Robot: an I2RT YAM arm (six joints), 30 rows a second.
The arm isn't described. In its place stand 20 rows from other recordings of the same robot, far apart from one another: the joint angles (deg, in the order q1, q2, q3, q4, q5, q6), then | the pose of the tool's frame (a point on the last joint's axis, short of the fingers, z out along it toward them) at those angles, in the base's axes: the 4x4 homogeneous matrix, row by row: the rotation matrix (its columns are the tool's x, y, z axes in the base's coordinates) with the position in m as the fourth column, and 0 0 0 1 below.
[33.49, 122.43, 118.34, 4.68, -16.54, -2.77] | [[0.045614 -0.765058 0.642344 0.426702], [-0.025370 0.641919 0.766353 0.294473], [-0.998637 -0.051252 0.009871 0.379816], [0 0 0 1]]
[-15.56, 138.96, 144.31, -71.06, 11.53, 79.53] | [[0.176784 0.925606 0.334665 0.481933], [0.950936 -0.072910 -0.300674 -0.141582], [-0.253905 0.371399 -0.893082 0.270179], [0 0 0 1]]
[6.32, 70.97, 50.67, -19.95, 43.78, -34.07] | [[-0.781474 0.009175 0.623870 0.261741], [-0.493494 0.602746 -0.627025 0.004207], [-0.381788 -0.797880 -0.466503 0.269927], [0 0 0 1]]
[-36.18, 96.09, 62.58, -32.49, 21.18, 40.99] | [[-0.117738 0.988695 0.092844 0.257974], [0.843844 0.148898 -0.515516 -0.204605], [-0.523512 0.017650 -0.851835 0.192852], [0 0 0 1]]
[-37.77, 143.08, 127.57, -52.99, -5.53, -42.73] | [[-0.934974 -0.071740 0.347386 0.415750], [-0.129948 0.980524 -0.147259 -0.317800], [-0.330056 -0.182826 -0.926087 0.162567], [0 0 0 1]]
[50.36, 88.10, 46.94, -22.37, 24.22, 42.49] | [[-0.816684 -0.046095 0.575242 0.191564], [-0.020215 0.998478 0.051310 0.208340], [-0.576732 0.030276 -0.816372 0.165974], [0 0 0 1]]
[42.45, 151.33, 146.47, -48.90, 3.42, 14.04] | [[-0.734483 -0.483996 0.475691 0.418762], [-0.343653 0.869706 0.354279 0.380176], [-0.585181 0.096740 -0.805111 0.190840], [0 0 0 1]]
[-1.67, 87.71, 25.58, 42.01, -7.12, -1.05] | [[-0.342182 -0.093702 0.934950 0.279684], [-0.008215 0.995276 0.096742 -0.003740], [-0.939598 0.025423 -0.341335 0.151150], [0 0 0 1]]
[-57.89, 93.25, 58.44, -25.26, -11.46, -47.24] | [[-0.883560 0.189617 0.428214 0.178587], [0.054246 0.949649 -0.308583 -0.271275], [-0.465166 -0.249423 -0.849358 0.192112], [0 0 0 1]]
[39.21, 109.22, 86.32, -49.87, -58.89, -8.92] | [[-0.649997 -0.631555 -0.422660 0.277736], [-0.633709 0.143498 0.760145 0.265934], [-0.419423 0.761936 -0.493496 0.234475], [0 0 0 1]]
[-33.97, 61.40, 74.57, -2.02, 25.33, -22.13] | [[-0.172832 0.850719 0.496394 0.176167], [-0.294118 0.436408 -0.850319 -0.137057], [-0.940013 -0.292960 0.174787 0.480064], [0 0 0 1]]
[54.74, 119.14, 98.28, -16.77, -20.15, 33.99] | [[-0.808837 -0.569122 0.147930 0.269355], [-0.234921 0.543362 0.805959 0.402231], [-0.539068 0.617137 -0.573190 0.247327], [0 0 0 1]]
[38.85, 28.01, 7.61, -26.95, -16.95, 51.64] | [[-0.946607 -0.018695 0.321847 0.079685], [0.200661 0.747202 0.633580 0.077510], [-0.252330 0.664334 -0.703555 0.128846], [0 0 0 1]]
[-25.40, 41.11, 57.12, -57.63, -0.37, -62.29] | [[-0.654863 -0.333752 0.678059 0.110278], [-0.669076 0.673221 -0.314817 -0.052109], [-0.351413 -0.659835 -0.664173 0.339534], [0 0 0 1]]
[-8.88, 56.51, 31.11, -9.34, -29.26, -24.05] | [[-0.407307 -0.468856 0.783757 0.207907], [-0.296213 0.879595 0.372250 -0.014871], [-0.863921 -0.080539 -0.497146 0.222917], [0 0 0 1]]
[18.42, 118.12, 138.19, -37.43, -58.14, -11.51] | [[-0.090645 -0.973573 0.209615 0.410297], [-0.141202 0.220919 0.965016 0.168516], [-0.985822 0.057875 -0.157496 0.459085], [0 0 0 1]]
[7.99, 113.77, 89.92, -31.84, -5.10, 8.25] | [[-0.836503 -0.068750 0.543632 0.431770], [0.026912 0.985746 0.166071 0.063800], [-0.547301 0.153549 -0.822730 0.220506], [0 0 0 1]]
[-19.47, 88.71, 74.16, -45.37, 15.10, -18.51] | [[-0.914883 0.162884 0.369402 0.299165], [-0.001661 0.913472 -0.406899 -0.115600], [-0.403716 -0.372879 -0.835449 0.280185], [0 0 0 1]]
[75.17, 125.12, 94.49, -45.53, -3.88, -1.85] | [[-0.217122 -0.976135 -0.004327 0.110152], [-0.945874 0.209291 0.248033 0.425439], [-0.241208 0.057946 -0.968742 0.149904], [0 0 0 1]]
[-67.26, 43.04, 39.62, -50.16, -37.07, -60.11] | [[-0.673066 0.028100 0.739048 0.072358], [-0.183723 0.961602 -0.203882 -0.117123], [-0.716399 -0.273006 -0.642059 0.256558], [0 0 0 1]]
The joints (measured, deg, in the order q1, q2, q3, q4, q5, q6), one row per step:
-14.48 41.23 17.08 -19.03 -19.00 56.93
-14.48 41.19 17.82 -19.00 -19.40 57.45
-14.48 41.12 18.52 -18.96 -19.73 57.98
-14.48 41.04 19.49 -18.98 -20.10 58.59
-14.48 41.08 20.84 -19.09 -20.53 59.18
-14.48 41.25 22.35 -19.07 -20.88 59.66
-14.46 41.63 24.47 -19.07 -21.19 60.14
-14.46 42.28 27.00 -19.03 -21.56 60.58
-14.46 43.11 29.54 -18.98 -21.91 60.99
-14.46 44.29 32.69 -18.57 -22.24 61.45
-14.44 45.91 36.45 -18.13 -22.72 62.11
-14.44 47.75 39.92 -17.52 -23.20 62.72
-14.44 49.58 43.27 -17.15 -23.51 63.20
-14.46 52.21 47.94 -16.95 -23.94 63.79
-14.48 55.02 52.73 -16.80 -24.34 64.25
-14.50 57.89 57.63 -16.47 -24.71 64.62
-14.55 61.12 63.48 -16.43 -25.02 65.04
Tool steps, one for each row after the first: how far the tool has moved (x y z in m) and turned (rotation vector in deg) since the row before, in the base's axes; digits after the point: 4 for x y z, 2 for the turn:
0.0015 -0.0001 0.0044 0.45 -0.78 -0.04
0.0013 -0.0001 0.0043 0.42 -0.76 -0.09
0.0016 -0.0002 0.0058 0.45 -0.96 -0.10
0.0022 -0.0003 0.0076 0.43 -1.14 -0.03
0.0026 -0.0005 0.0085 0.25 -1.29 -0.01
0.0036 -0.0007 0.0116 0.14 -1.65 0.00
0.0043 -0.0009 0.0135 0.09 -1.84 0.07
0.0043 -0.0009 0.0131 0.09 -1.68 0.08
0.0057 -0.0013 0.0164 -0.03 -2.27 0.06
0.0068 -0.0014 0.0189 0.16 -2.45 0.15
0.0071 -0.0016 0.0167 0.19 -2.12 0.18
0.0068 -0.0016 0.0155 0.09 -1.78 0.10
0.0093 -0.0022 0.0204 0.14 -2.10 0.17
0.0098 -0.0024 0.0200 0.03 -2.01 0.21
0.0101 -0.0025 0.0202 -0.13 -2.24 0.23
0.0108 -0.0028 0.0235 -0.19 -2.52 0.15

